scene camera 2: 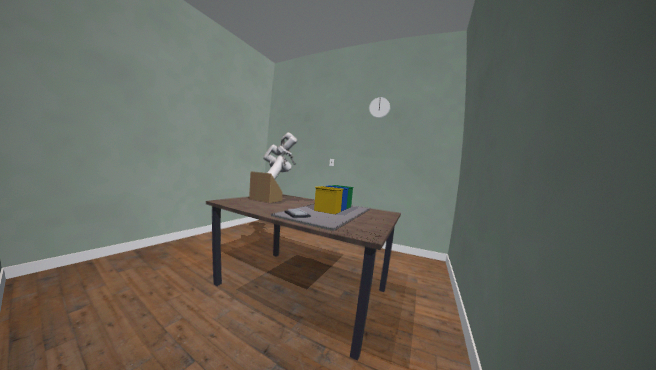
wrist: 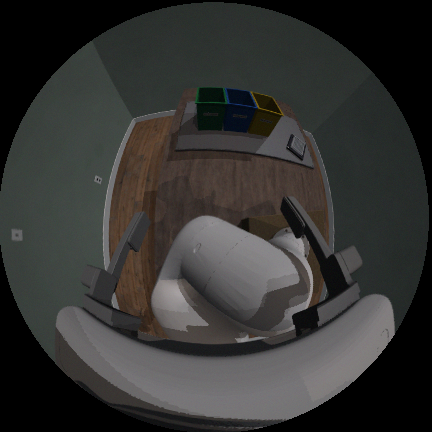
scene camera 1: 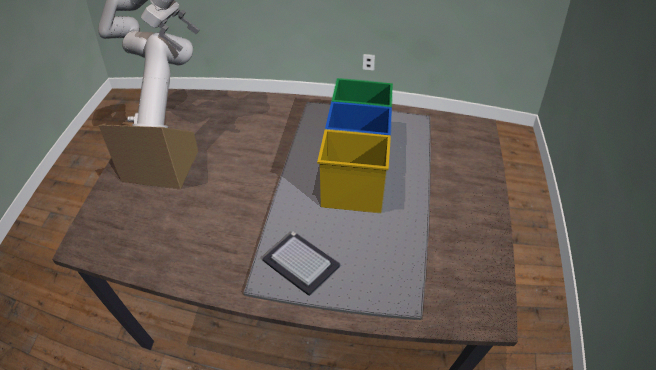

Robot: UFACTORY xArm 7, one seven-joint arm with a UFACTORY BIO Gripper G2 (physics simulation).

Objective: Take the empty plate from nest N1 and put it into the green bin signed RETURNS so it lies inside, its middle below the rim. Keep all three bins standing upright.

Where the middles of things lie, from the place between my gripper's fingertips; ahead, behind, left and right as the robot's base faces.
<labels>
The green bin (scene camera 1: 346,90) lies 55 cm ahead of my hand, 7 cm to the right of it and 26 cm below it. The rest, counted from my hand: blue bin (scene camera 1: 351,117) 54 cm ahead, 20 cm to the right, 26 cm below; then pale gridded plate (scene camera 1: 303,262) 39 cm ahead, 58 cm to the right, 33 cm below; then yellow bin (scene camera 1: 353,165) 53 cm ahead, 33 cm to the right, 26 cm below.
</labels>
